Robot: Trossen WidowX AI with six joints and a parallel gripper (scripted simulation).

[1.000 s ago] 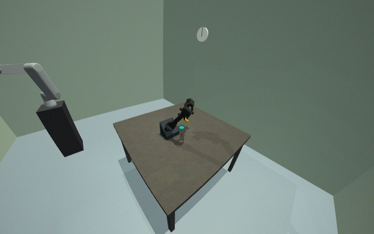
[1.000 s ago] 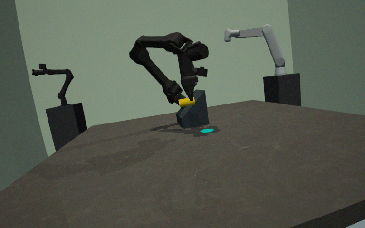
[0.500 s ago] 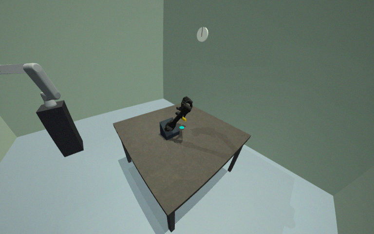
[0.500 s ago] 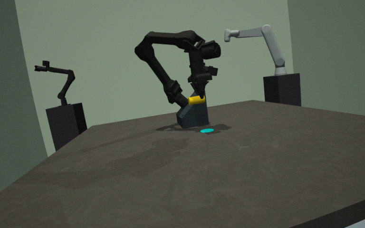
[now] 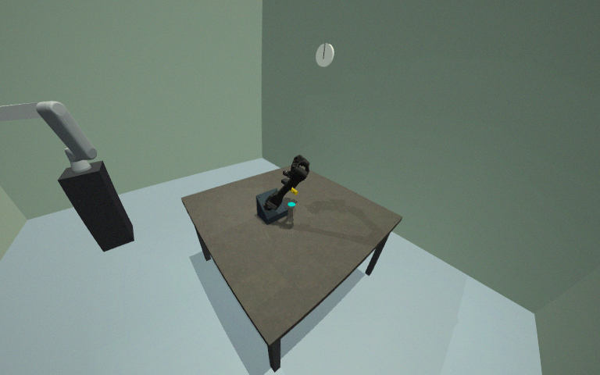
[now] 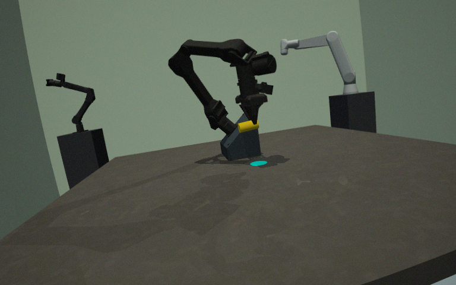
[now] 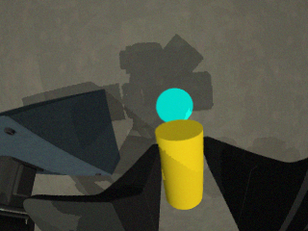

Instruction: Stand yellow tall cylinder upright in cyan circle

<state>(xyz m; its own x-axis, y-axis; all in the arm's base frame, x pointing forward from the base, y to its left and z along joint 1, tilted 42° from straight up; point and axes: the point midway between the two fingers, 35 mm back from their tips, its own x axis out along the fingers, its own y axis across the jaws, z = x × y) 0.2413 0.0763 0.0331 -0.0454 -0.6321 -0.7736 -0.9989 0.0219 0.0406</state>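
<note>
My gripper tip is 14 cm above the cyan circle. The rest, counted from my gripper tip: yellow tall cylinder: 2 cm to the right.
</note>
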